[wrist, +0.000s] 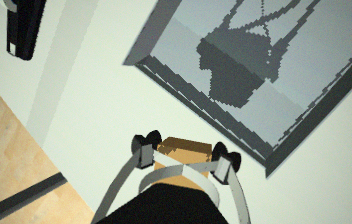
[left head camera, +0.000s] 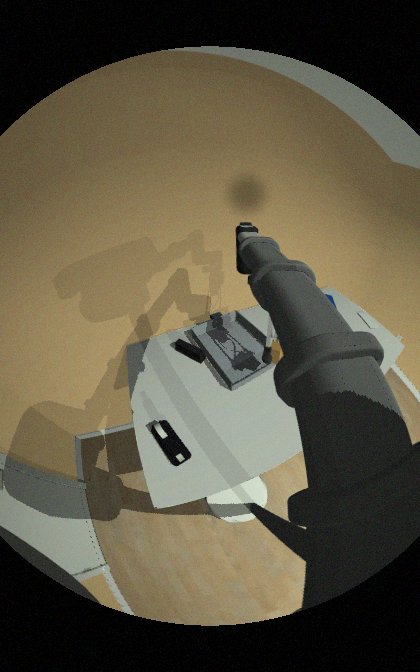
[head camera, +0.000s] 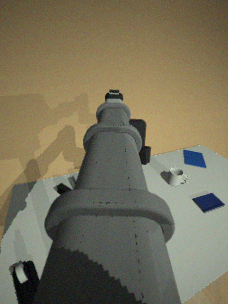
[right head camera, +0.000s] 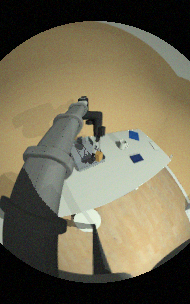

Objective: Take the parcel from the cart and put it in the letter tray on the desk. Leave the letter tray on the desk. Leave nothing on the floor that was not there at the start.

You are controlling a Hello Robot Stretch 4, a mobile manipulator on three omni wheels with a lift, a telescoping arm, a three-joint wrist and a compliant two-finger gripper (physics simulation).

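Frame: origin at the robot's base, x right, y ahead, z up, level; metres.
Seen in the pictures: gripper, fingertip midpoint: point(wrist: 185, 148) point(right head camera: 95, 157); robot's base, origin of the base link: point(right head camera: 87, 219).
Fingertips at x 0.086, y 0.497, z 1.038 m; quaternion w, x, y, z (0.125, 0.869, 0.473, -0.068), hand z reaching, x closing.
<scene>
Pixels of each thing's top centre, then the offset from my fingertips to it. "spot": a spot on its surface instead. Level surfaces: height alone.
- small orange-brown box, middle of its top: point(wrist: 171, 183) point(right head camera: 97, 152) dx +0.014, dy +0.000, dz +0.059 m
- grey letter tray, surface spot: point(wrist: 150, 37) spot: dx -0.162, dy -0.016, dz -0.086 m
- white desk, its level: dz -0.117 m
- black device, surface spot: point(wrist: 25, 25) spot: dx -0.327, dy -0.260, dz -0.097 m
- white mug, surface spot: point(head camera: 176, 176) point(right head camera: 122, 143) spot: dx +0.275, dy +0.226, dz -0.039 m
My gripper point(wrist: 185, 148) is shut on the parcel, a small orange-brown box point(wrist: 197, 151) point(left head camera: 276, 352) point(right head camera: 99, 156), with one fingertip on each side of it. The grey letter tray point(wrist: 150, 37) point(left head camera: 252, 377) stands on the white desk point(head camera: 200, 245) point(left head camera: 270, 425) point(right head camera: 120, 180) point(wrist: 100, 90). In the wrist view the parcel is outside the tray, beside its near wall; its height over the desk is hard to tell. Shadows of the gripper and parcel fall on the tray floor. The parcel is hidden behind the arm in the head view. The cart cannot be made out.
A dark block point(left head camera: 190, 350) lies left of the tray. A black device point(left head camera: 171, 443) point(wrist: 25, 25) lies nearer the desk's left front. A white mug point(head camera: 176, 176) point(right head camera: 122, 144) and two blue items point(head camera: 194, 158) point(head camera: 208, 202) are at the right. A white round top point(left head camera: 255, 492) stands at the desk's front edge.
</scene>
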